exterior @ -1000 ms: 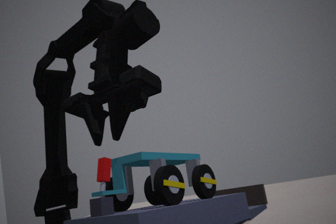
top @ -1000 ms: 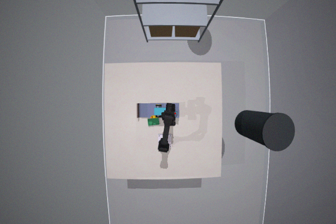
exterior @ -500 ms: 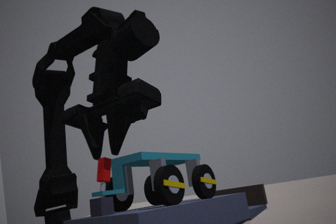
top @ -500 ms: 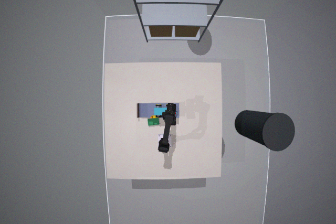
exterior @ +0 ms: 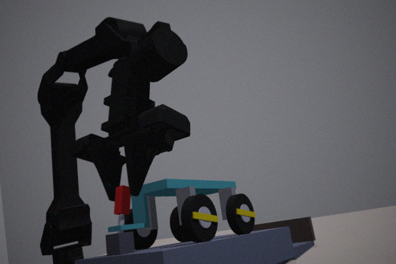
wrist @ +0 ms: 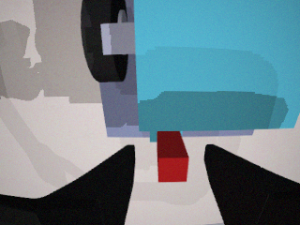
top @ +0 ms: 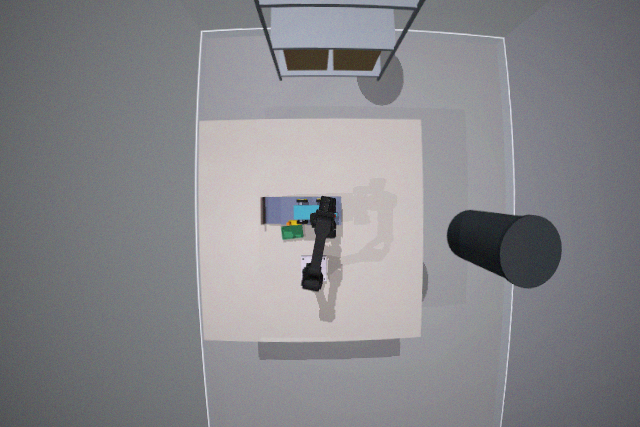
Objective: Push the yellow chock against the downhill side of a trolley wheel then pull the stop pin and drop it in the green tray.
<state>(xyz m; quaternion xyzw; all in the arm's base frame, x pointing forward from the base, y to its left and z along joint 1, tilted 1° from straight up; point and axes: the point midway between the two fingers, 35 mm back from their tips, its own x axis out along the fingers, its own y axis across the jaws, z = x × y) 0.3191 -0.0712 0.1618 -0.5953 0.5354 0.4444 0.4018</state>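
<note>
The red-headed stop pin is 2 cm below my gripper tip and 1 cm to the right of it. From my gripper tip the other things lie so: blue-grey ramp (11 cm to the left, 11 cm below, 1 cm ahead); then teal trolley (11 cm to the left, 4 cm below, 1 cm ahead); then yellow chock (20 cm to the left, 7 cm below, 6 cm behind).
</note>
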